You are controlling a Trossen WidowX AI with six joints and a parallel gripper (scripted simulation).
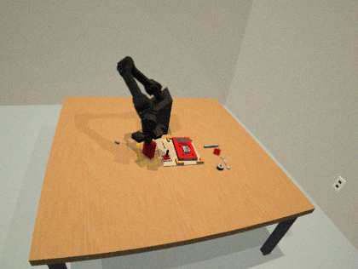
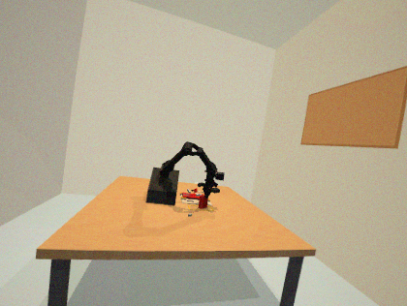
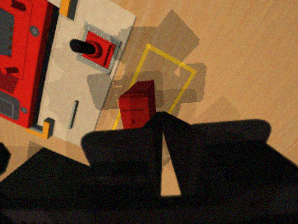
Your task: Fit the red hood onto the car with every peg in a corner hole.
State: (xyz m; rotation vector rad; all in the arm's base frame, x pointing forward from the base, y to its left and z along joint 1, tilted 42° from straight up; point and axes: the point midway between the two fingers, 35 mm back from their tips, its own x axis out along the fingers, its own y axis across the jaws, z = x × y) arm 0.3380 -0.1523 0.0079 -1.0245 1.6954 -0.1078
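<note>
Now: gripper tip 30 mm above the red hood, 20 mm past it and 10 mm to the right of it. From my gripper tip the other things lie so: wheel 390 mm to the left, 110 mm ahead, 70 mm below; then grey bar 410 mm to the left, 90 mm behind, 70 mm below.
</note>
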